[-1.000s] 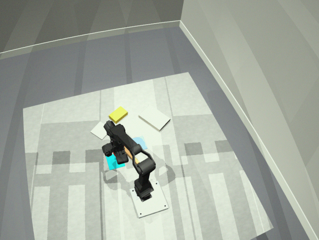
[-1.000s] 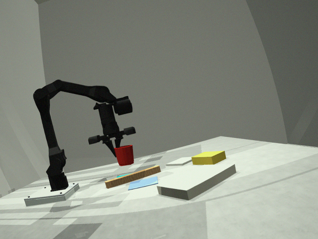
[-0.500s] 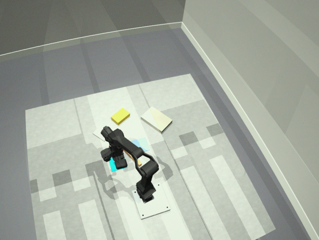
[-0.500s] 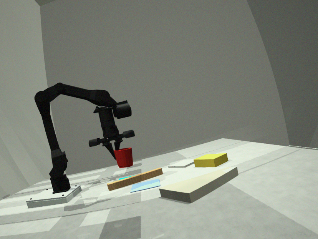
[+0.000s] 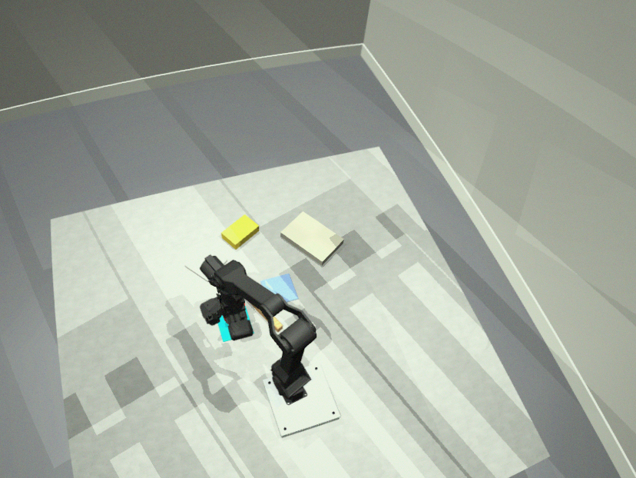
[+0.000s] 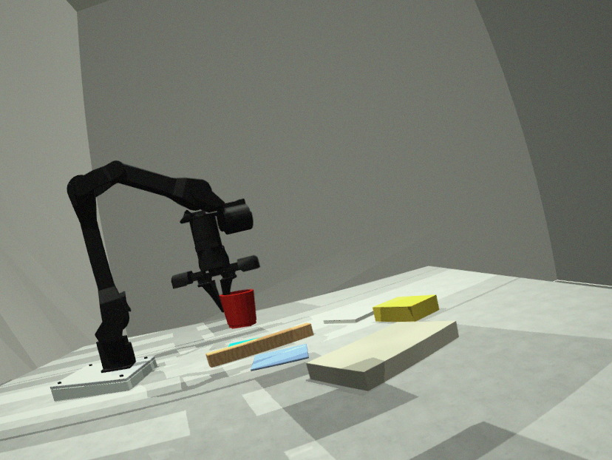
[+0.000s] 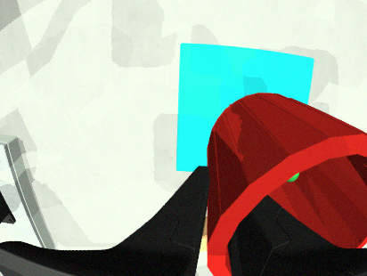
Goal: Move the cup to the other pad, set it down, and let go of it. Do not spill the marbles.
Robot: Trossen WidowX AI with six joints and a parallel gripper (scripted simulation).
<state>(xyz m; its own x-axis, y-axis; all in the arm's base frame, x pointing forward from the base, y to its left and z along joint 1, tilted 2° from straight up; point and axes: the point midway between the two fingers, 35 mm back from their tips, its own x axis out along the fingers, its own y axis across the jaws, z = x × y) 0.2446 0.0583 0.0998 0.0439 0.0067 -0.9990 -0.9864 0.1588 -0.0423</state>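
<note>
The wooden bar lies 5 cm ahead of my gripper tip, 9 cm to the right of it and 8 cm below it. The rest, counted from my gripper tip: thin white plate: 27 cm ahead, 1 cm to the right, 8 cm below; cup: 3 cm ahead, 1 cm to the right; light blue pad: 7 cm ahead, 18 cm to the right, 9 cm below.
</note>
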